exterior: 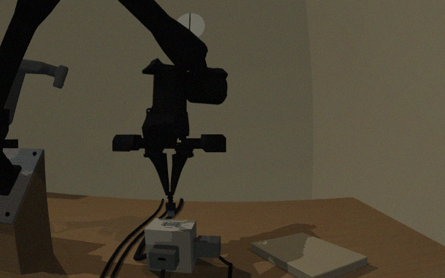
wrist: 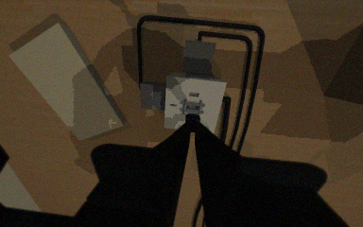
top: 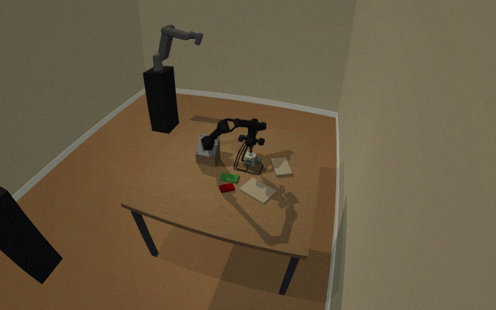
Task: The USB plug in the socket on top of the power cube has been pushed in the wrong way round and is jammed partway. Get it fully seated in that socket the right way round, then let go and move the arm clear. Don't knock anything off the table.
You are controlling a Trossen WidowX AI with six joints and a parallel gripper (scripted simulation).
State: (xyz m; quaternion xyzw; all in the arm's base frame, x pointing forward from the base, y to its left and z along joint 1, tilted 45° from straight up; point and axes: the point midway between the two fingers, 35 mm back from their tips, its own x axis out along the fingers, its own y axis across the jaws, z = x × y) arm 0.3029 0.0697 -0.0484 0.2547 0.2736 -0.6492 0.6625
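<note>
My gripper tip is 2 cm above the USB plug. From my gripper tip the other things lie so: red block: 8 cm behind, 33 cm to the right, 12 cm below; green block: 9 cm behind, 22 cm to the right, 12 cm below; pale flat book: 24 cm ahead, 2 cm to the left, 12 cm below.
</note>
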